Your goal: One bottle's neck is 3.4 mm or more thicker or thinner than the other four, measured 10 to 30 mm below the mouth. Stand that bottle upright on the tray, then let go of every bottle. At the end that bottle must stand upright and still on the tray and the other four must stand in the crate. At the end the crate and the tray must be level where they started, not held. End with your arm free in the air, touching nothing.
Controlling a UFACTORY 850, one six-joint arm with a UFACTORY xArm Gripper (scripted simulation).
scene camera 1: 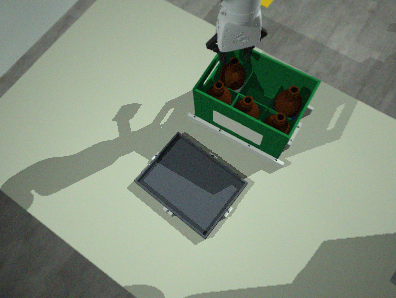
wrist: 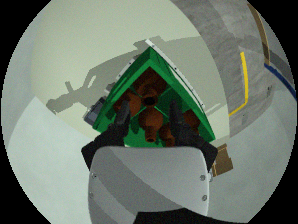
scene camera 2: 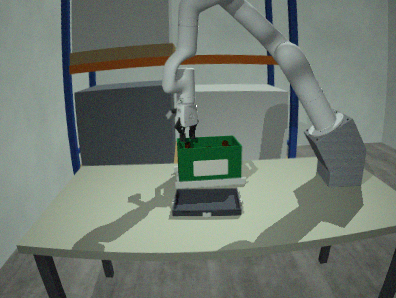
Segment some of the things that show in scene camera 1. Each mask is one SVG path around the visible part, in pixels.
A dark grey tray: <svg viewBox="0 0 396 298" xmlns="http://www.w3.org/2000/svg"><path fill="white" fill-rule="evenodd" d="M177 132L138 176L135 182L206 239L247 186L248 182L184 135Z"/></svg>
A crate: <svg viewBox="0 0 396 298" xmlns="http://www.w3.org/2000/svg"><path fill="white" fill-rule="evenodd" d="M217 53L193 88L195 116L278 159L321 80L253 49L249 60L246 59L244 48L225 52L225 65L222 64L222 61L219 61ZM233 106L245 96L251 96L259 108L258 120ZM295 85L299 88L302 107L295 120L286 116L290 126L289 134L287 135L263 122L267 117L279 113L272 109L276 96L281 91ZM236 57L239 59L239 64L244 68L246 77L239 93L225 86L231 93L230 106L206 94L206 92L216 81L220 81L221 69L229 63L232 57Z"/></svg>
